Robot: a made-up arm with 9 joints. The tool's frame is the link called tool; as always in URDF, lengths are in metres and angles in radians. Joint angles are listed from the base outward. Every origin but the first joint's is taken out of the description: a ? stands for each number. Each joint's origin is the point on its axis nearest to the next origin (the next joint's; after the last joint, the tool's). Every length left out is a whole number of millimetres.
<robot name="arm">
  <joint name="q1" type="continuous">
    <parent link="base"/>
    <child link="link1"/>
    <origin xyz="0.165 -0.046 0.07" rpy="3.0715 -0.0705 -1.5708"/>
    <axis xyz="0 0 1"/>
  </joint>
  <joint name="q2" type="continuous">
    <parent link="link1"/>
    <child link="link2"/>
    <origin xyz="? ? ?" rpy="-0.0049 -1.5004 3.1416"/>
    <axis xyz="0 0 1"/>
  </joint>
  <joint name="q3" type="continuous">
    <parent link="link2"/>
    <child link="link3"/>
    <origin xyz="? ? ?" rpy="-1.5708 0 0.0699"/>
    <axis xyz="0 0 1"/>
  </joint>
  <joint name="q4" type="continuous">
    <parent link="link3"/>
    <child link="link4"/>
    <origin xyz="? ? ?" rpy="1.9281 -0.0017 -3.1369"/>
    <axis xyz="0 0 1"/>
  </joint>
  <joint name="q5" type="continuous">
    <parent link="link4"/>
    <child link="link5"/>
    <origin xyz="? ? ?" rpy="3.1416 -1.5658 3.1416"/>
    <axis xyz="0 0 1"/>
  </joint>
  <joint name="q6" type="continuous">
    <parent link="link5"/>
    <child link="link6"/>
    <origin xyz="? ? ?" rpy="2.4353 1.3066 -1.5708"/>
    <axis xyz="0 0 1"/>
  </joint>
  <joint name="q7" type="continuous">
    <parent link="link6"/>
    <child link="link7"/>
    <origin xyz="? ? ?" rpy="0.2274 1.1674 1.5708"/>
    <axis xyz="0 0 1"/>
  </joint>
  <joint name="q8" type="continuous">
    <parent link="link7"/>
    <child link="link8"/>
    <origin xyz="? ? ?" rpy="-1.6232 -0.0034 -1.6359"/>
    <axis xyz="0 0 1"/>
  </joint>
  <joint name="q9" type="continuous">
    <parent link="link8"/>
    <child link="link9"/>
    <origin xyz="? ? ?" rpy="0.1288 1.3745 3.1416"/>
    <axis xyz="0 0 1"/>
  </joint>
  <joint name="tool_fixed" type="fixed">
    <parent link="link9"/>
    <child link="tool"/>
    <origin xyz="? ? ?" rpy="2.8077 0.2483 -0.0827"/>
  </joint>
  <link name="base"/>
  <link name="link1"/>
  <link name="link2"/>
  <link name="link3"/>
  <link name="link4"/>
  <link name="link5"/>
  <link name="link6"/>
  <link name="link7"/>
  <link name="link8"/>
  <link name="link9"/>
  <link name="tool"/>
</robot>
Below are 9 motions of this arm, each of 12 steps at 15 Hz.
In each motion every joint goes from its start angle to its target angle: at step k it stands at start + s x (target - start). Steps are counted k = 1, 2, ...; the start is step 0. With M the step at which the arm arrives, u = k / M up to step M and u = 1 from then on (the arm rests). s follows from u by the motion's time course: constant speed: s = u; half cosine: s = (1 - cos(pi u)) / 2; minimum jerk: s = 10 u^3 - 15 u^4 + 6 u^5.
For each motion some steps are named. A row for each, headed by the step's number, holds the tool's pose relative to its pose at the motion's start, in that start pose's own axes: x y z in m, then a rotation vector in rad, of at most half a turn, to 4 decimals.
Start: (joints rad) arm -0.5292 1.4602 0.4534 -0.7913 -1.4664 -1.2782 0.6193 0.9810 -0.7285
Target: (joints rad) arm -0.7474 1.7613 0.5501 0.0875 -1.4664 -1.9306 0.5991 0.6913 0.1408
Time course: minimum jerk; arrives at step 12
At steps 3, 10, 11, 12:
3: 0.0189 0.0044 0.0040 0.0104 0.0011 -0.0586
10: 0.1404 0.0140 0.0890 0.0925 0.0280 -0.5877
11: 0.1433 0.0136 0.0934 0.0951 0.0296 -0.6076
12: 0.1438 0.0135 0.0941 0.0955 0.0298 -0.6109

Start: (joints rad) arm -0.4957 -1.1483 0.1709 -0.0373 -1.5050 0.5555 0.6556 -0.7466 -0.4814
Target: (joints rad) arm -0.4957 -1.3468 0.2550 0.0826 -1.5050 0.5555 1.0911 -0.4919 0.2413
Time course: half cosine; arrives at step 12
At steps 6, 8, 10, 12:
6: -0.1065 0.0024 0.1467 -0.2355 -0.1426 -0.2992
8: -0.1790 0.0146 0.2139 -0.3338 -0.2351 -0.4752
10: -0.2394 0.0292 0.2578 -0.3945 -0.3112 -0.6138
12: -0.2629 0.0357 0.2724 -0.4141 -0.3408 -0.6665

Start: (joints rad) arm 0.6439 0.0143 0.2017 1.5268 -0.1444 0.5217 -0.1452 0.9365 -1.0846
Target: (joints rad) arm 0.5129 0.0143 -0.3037 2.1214 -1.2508 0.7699 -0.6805 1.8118 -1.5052
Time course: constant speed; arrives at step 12
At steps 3, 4, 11, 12:
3: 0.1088 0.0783 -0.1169 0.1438 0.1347 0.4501
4: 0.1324 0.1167 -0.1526 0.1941 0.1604 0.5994
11: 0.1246 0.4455 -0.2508 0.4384 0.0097 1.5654
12: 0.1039 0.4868 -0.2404 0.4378 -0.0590 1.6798

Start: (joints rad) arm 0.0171 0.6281 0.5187 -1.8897 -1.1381 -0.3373 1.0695 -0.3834 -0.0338
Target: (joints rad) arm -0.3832 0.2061 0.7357 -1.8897 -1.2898 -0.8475 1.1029 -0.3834 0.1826
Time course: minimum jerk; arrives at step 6
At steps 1, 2, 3, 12:
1: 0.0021 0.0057 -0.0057 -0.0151 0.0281 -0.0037
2: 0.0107 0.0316 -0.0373 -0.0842 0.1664 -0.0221
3: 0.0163 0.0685 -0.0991 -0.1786 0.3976 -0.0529
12: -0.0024 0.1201 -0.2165 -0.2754 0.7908 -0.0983

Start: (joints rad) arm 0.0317 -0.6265 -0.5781 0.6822 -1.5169 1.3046 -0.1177 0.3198 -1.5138
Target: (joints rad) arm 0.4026 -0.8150 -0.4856 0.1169 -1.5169 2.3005 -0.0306 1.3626 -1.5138
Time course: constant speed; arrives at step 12
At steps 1, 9, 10, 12:
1: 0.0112 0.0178 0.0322 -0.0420 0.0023 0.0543
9: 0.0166 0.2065 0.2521 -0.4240 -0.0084 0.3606
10: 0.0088 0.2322 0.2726 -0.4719 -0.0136 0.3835
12: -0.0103 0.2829 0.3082 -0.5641 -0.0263 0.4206

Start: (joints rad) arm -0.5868 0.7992 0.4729 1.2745 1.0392 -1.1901 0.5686 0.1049 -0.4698
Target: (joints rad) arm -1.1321 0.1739 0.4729 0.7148 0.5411 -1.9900 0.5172 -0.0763 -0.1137
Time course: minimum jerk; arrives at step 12
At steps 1, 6, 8, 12:
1: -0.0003 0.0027 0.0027 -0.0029 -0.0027 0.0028
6: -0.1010 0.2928 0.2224 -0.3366 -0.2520 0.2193
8: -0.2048 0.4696 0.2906 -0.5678 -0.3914 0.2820
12: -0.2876 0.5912 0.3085 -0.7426 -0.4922 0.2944

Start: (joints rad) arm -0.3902 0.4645 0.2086 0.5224 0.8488 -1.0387 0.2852 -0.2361 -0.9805
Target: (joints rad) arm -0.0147 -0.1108 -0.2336 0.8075 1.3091 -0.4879 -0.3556 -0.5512 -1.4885
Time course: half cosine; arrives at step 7
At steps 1, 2, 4, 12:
1: 0.0029 -0.0165 -0.0371 0.0445 0.0392 -0.0218
2: -0.0029 -0.0562 -0.1372 0.1600 0.1380 -0.0947
4: -0.1096 -0.1179 -0.3757 0.3941 0.3457 -0.3889
12: -0.2431 -0.1086 -0.4859 0.4149 0.4345 -0.6638

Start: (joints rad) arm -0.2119 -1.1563 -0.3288 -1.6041 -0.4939 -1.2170 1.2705 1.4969 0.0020
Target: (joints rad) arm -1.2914 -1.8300 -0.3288 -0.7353 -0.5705 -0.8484 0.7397 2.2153 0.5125
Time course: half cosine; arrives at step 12
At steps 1, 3, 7, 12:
1: 0.0058 -0.0065 0.0029 0.0211 0.0043 -0.0061
3: 0.0466 -0.0616 0.0294 0.1816 0.0214 -0.0523
7: 0.0967 -0.4087 0.1547 0.7581 -0.1561 -0.3019
12: -0.0812 -0.7844 0.1516 1.1480 -0.4928 -0.6741

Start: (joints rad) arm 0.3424 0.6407 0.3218 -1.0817 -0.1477 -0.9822 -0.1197 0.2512 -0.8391
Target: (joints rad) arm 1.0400 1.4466 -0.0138 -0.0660 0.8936 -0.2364 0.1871 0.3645 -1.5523
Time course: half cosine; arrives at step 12
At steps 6, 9, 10, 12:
6: 0.0244 0.0516 0.1308 -0.1785 -0.0061 0.1557
9: 0.0047 0.1424 0.1946 -0.4518 0.0909 0.1025
10: -0.0020 0.1712 0.2035 -0.5327 0.1194 0.0750
12: -0.0075 0.1981 0.2085 -0.6063 0.1451 0.0481

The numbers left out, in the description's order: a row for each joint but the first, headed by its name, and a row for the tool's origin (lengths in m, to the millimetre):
q2: -0.293 -0.248 0
q3: 0.02 0.083 0
q4: -0.09 -0.168 0
q5: 0.019 0.307 0
q6: 0.029 -0.132 0
q7: 0.073 -0.041 0
q8: -0.306 -0.018 0
q9: 0.156 -0.11 0
tool: 0.092 0.056 0

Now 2 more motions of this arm.
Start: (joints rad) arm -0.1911 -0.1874 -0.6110 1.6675 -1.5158 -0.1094 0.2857 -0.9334 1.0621
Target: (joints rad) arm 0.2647 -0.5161 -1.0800 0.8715 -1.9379 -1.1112 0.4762 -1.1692 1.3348
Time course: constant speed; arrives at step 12
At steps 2, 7, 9, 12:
2: -0.0424 0.0091 0.0316 -0.1092 -0.0748 -0.0062
7: -0.1372 0.0308 0.0812 -0.4198 -0.2720 -0.0419
9: -0.1674 0.0380 0.0884 -0.5578 -0.3556 -0.0564
12: -0.2028 0.0440 0.0860 -0.7756 -0.4908 -0.0698

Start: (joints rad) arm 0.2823 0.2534 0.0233 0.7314 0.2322 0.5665 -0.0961 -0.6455 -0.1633
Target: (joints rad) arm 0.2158 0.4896 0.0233 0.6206 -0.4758 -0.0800 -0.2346 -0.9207 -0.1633
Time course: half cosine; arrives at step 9
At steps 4, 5, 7, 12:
4: 0.0424 0.0916 -0.0633 0.0176 0.2248 0.2035
5: 0.0481 0.1356 -0.0845 0.0006 0.3062 0.2962
7: 0.0435 0.2121 -0.1113 -0.0600 0.4205 0.4604
12: 0.0375 0.2416 -0.1185 -0.0942 0.4558 0.5266

